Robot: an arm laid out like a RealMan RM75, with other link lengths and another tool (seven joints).
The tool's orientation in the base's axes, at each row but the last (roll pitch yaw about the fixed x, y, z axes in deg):
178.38 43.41 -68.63
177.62 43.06 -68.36
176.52 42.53 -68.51
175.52 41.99 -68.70
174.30 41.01 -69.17
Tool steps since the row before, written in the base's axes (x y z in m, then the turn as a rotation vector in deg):
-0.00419 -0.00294 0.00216 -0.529 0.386 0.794
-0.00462 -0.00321 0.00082 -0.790 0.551 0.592
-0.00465 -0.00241 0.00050 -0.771 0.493 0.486
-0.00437 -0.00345 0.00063 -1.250 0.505 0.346
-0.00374 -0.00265 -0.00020 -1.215 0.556 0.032
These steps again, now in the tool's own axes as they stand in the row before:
-0.00060 0.00504 -0.00226 -0.947 0.357 -0.187
0.00038 0.00553 -0.00124 -0.991 0.526 0.138
0.00006 0.00524 -0.00042 -0.875 0.527 0.175
0.00079 0.00543 -0.00114 -0.919 0.950 0.437
0.00100 0.00448 -0.00016 -0.739 0.874 0.691

